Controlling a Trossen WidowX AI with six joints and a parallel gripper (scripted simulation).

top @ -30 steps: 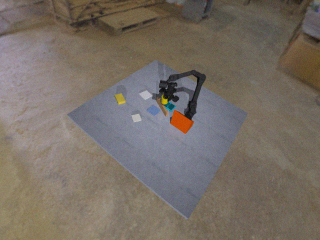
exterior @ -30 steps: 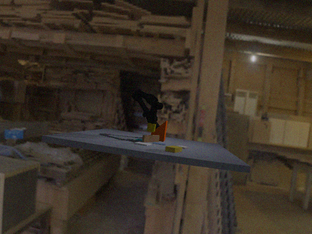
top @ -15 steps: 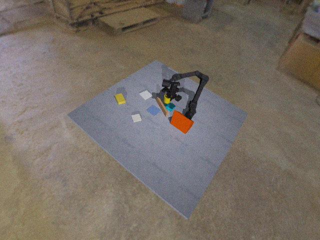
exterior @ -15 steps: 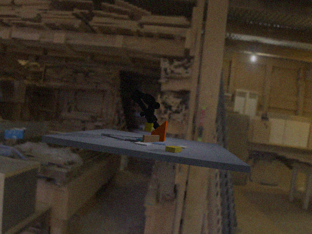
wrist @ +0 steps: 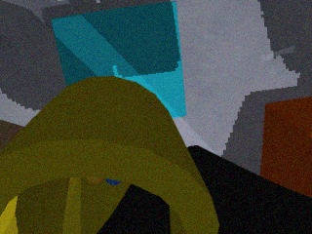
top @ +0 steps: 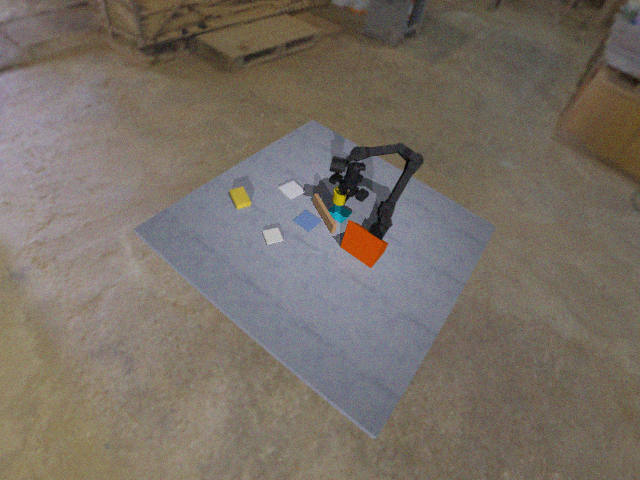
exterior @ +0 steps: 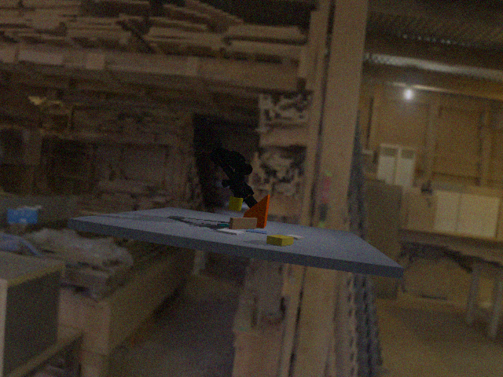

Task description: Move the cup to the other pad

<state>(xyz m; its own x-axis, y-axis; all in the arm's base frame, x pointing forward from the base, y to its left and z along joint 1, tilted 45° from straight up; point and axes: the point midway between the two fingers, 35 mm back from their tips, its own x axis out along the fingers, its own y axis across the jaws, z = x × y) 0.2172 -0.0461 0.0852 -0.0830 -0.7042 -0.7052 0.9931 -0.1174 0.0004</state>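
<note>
Right now my gripper tip is 20 mm short of the cyan block, 20 mm to the left of it and 130 mm above it. Also, from my gripper tip: yellow cup 20 mm ahead; then brown wooden block 70 mm ahead, 60 mm to the left, 100 mm below; then blue marble 30 mm ahead, 20 mm to the left, 20 mm below.
</note>
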